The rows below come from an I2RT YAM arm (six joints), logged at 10 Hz.
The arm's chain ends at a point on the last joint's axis. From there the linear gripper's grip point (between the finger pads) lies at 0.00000 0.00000 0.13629 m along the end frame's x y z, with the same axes.
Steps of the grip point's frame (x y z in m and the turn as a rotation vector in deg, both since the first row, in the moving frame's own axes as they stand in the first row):
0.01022 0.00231 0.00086 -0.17 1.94 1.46
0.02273 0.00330 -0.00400 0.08 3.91 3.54
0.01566 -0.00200 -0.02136 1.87 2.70 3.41
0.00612 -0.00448 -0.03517 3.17 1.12 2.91
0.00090 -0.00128 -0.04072 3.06 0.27 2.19
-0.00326 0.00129 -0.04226 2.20 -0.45 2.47
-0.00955 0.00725 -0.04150 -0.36 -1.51 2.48
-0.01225 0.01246 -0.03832 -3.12 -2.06 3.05
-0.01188 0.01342 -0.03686 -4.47 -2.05 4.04
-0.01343 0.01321 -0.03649 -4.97 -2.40 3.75
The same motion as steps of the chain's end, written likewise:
0.00561 0.00185 0.00094 -0.17 1.94 1.46
0.01344 0.00320 -0.00368 0.08 3.91 3.54
0.00911 0.00225 -0.02114 1.87 2.70 3.41
0.00327 0.00299 -0.03494 3.17 1.12 2.91
0.00012 0.00598 -0.04052 3.06 0.27 2.19
-0.00230 0.00654 -0.04216 2.20 -0.45 2.47
-0.00594 0.00647 -0.04145 -0.36 -1.51 2.48
-0.00716 0.00518 -0.03803 -3.12 -2.06 3.05
-0.00664 0.00298 -0.03636 -4.47 -2.05 4.04
-0.00735 0.00160 -0.03586 -4.97 -2.40 3.75

